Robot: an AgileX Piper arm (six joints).
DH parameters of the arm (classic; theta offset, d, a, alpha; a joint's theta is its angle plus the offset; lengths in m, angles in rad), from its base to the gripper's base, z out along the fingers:
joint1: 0 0.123 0 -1.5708
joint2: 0.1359 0 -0.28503 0
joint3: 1.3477 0 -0.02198 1.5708
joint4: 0 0.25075 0 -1.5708
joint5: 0 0 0 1.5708
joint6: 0 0.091 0 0
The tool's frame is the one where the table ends.
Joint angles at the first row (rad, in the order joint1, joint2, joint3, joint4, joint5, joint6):
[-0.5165, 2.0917, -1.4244, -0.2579, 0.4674, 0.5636]
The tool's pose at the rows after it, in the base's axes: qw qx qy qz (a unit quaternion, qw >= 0); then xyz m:
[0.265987 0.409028 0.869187 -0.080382 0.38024 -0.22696 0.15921]
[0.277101 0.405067 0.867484 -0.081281 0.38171 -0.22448 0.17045]
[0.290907 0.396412 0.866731 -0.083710 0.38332 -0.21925 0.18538]
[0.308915 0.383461 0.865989 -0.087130 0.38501 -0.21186 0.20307]
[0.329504 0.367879 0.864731 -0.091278 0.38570 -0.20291 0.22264]
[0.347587 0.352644 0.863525 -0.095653 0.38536 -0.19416 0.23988]
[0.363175 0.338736 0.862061 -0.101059 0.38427 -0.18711 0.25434]
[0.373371 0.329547 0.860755 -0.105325 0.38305 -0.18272 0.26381]
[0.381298 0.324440 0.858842 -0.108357 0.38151 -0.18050 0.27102]
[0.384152 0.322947 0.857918 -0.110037 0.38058 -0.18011 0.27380]
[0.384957 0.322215 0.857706 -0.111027 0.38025 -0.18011 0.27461]
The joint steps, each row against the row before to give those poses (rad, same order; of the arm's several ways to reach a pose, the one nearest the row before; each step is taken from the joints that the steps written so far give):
[0.0022, -0.0124, -0.0071, -0.0004, 0.0040, 0.0000]
[0.0069, -0.0215, -0.0072, -0.0011, 0.0060, -0.0008]
[0.0132, -0.0308, -0.0059, -0.0071, 0.0088, -0.0007]
[0.0181, -0.0373, -0.0051, -0.0125, 0.0057, -0.0006]
[0.0207, -0.0430, -0.0025, -0.0163, 0.0036, -0.0006]
[0.0197, -0.0394, -0.0003, -0.0176, 0.0029, -0.0004]
[0.0159, -0.0334, 0.0001, -0.0198, 0.0012, 0.0001]
[0.0098, -0.0221, 0.0003, -0.0149, 0.0007, 0.0005]
[0.0042, -0.0167, 0.0000, -0.0092, 0.0000, 0.0002]
[0.0004, -0.0066, 0.0002, -0.0044, 0.0002, 0.0004]
[0.0000, -0.0020, 0.0002, -0.0026, 0.0001, 0.0002]

